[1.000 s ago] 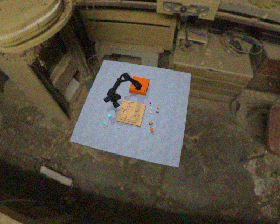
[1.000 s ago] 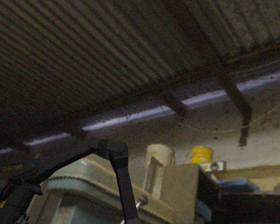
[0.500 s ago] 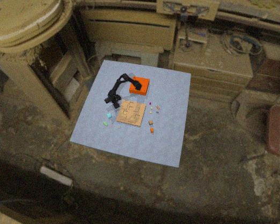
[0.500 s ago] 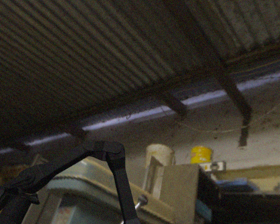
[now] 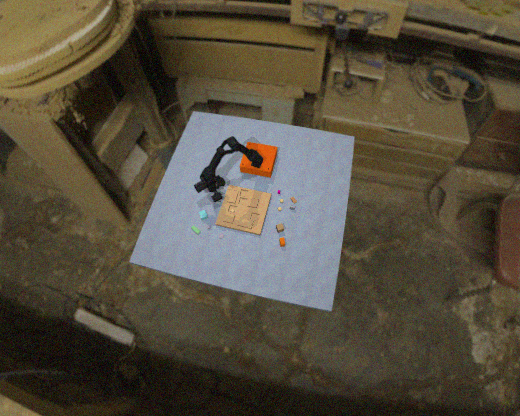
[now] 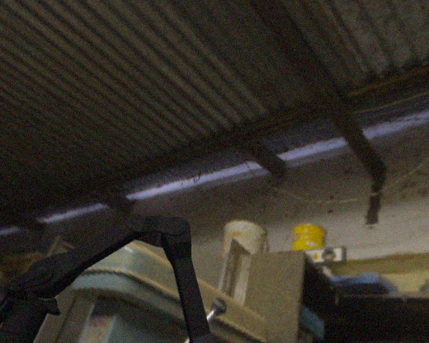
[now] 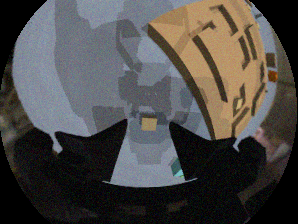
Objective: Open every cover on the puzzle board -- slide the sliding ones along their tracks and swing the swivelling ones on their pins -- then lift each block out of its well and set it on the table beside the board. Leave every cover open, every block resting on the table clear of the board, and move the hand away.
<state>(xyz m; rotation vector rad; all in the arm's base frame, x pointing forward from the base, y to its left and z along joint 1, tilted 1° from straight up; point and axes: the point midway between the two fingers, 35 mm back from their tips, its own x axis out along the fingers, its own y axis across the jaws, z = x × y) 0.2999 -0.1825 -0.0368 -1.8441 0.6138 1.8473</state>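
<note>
Now: the tan puzzle board 3 cm ahead of my gripper tip, 22 cm to the left of it and 1 cm above it. From my gripper tip the other things lie so: magenta piece (18 cm behind, 39 cm to the left, 1 cm above); green block (27 cm ahead); cyan block (16 cm ahead, 1 cm above).
</note>
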